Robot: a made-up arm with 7 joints. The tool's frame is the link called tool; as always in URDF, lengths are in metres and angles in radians. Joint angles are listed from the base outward.
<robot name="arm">
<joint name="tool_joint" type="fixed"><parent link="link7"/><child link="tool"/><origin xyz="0 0 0" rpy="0 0 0"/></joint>
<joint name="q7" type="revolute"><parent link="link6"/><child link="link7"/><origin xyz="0.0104 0.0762 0.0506" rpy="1.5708 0 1.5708"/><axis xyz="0 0 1"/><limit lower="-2.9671" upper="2.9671"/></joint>
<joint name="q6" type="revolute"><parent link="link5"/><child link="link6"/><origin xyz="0 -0.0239 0.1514" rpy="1.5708 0 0"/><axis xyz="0 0 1"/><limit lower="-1.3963" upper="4.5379"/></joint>
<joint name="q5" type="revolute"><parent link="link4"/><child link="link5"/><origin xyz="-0.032 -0.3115 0.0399" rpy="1.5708 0 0"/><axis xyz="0 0 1"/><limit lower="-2.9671" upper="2.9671"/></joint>
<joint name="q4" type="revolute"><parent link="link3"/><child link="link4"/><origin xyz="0.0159 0.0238 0.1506" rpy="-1.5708 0 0"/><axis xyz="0 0 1"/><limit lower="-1.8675" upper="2.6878"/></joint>
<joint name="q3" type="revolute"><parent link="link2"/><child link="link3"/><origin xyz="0 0.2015 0.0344" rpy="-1.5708 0 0"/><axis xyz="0 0 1"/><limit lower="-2.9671" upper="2.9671"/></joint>
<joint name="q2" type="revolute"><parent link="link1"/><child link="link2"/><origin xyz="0 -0.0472 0.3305" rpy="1.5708 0 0"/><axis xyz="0 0 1"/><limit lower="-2.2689" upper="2.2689"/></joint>
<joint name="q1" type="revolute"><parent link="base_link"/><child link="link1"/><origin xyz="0 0 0.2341" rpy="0 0 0"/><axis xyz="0 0 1"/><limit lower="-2.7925" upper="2.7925"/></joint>
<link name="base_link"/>
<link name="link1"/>
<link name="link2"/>
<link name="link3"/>
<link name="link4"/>
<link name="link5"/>
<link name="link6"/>
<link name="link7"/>
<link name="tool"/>
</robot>
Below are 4 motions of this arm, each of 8 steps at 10 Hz.
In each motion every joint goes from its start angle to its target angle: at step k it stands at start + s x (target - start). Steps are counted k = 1, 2, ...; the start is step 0. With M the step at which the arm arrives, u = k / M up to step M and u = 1 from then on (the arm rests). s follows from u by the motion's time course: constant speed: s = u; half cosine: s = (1 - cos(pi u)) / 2; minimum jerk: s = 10 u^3 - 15 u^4 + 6 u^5.
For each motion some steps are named. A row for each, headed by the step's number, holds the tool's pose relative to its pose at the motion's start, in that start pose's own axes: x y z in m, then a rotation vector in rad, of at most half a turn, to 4 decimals.
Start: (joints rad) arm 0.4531 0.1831 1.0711 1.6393 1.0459 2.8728 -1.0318
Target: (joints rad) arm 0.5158 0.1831 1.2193 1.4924 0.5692 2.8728 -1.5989
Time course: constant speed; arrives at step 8
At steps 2, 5, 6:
2: 0.0234 -0.0138 -0.0010 0.0796 0.1083 -0.1140
5: 0.0617 -0.0325 -0.0044 0.1556 0.2936 -0.2767
6: 0.0753 -0.0381 -0.0061 0.1686 0.3598 -0.3282

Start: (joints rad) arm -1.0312 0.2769 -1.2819 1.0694 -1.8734 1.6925 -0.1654
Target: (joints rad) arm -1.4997 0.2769 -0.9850 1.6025 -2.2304 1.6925 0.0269
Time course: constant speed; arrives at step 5
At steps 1, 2, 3, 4, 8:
1: 0.0084 -0.0421 -0.0002 0.0945 0.0184 -0.0424
2: 0.0162 -0.0854 -0.0055 0.1896 0.0380 -0.0833
3: 0.0236 -0.1293 -0.0160 0.2853 0.0587 -0.1226
4: 0.0303 -0.1734 -0.0318 0.3817 0.0806 -0.1600
8: 0.0366 -0.2170 -0.0529 0.4788 0.1038 -0.1953

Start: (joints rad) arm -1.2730 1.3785 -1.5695 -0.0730 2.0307 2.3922 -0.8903
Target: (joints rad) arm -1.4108 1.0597 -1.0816 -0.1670 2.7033 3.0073 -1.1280
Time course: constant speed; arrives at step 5
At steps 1, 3, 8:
1: -0.0294 -0.0380 -0.0617 -0.1466 -0.1059 0.1053
3: -0.0595 -0.1133 -0.1920 -0.4604 -0.4007 0.2112
8: -0.0510 -0.1802 -0.3140 -0.7638 -0.7842 0.1712

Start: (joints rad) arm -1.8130 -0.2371 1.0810 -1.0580 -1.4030 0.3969 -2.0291
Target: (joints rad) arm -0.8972 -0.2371 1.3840 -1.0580 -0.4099 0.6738 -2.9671
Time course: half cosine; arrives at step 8
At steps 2, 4, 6, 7, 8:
2: 0.0242 -0.0385 0.0891 -0.0172 0.2437 -0.0315
4: 0.1472 -0.1588 0.2634 -0.1391 0.7528 0.0200
6: 0.3394 -0.2974 0.3460 -0.2935 1.0996 0.2480
7: 0.4058 -0.3389 0.3486 -0.3294 1.1676 0.3463
8: 0.4294 -0.3530 0.3469 -0.3396 1.1872 0.3831

